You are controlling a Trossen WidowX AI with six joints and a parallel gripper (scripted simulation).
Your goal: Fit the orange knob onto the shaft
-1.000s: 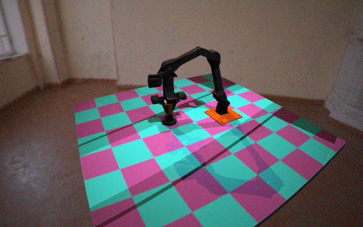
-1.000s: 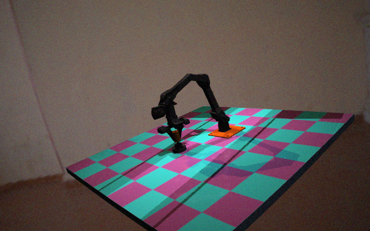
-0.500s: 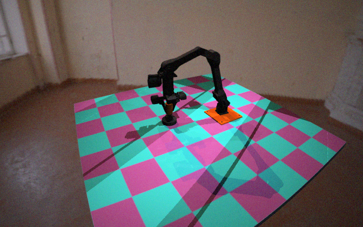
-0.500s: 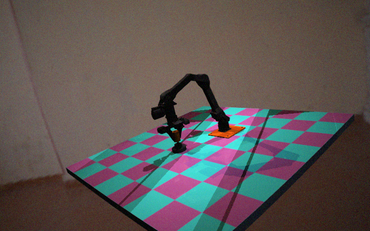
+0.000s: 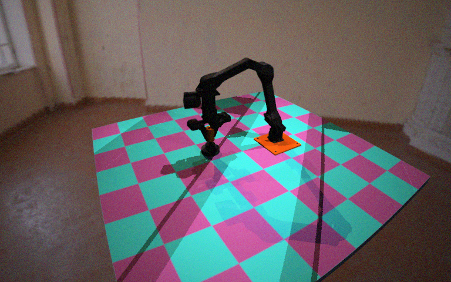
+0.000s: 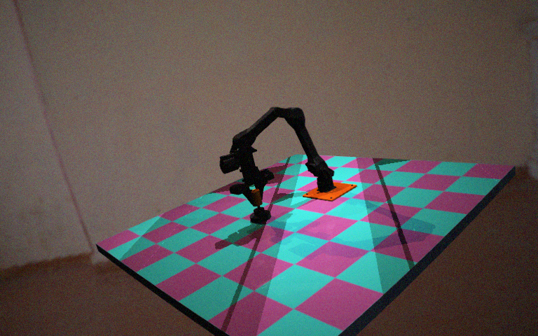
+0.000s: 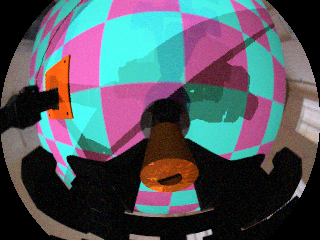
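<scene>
The orange knob lies 2 cm above my gripper tip. Round my gripper tip: round pedestal: 4 cm below.
</scene>
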